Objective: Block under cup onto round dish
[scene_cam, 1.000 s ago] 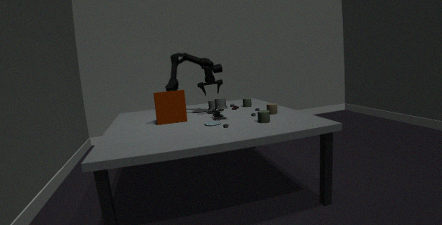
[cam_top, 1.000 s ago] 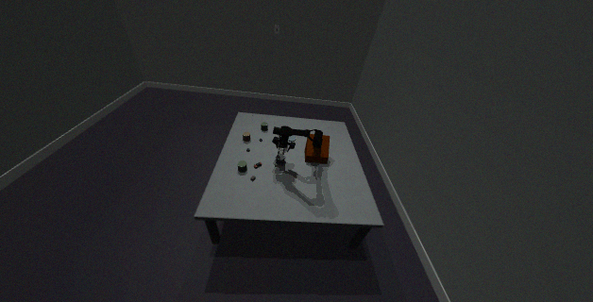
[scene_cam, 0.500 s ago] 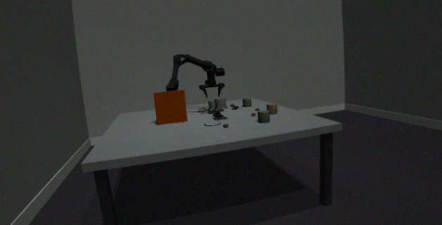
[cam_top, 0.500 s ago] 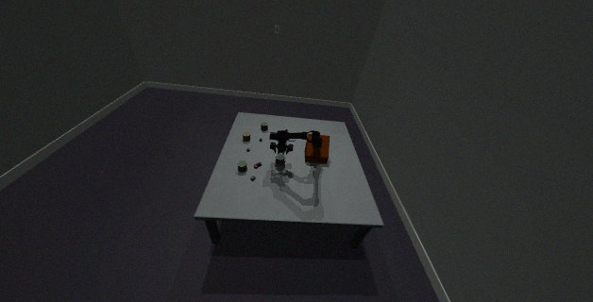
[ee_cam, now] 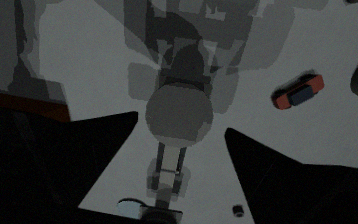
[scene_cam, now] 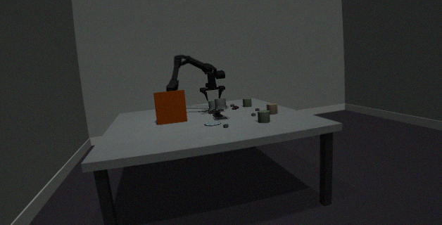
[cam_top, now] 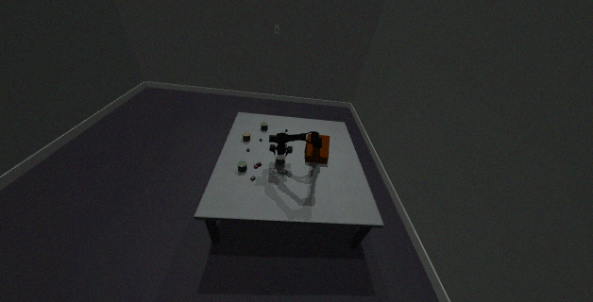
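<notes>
Right now the dark grey block is 6 cm below my gripper tip. From my gripper tip the other things lie so: small balance: 2 cm behind, 14 cm to the right, 6 cm below; then grey cup: 2 cm to the left, 4 cm below; then red toy car: 19 cm ahead, 2 cm to the left, 8 cm below.
</notes>
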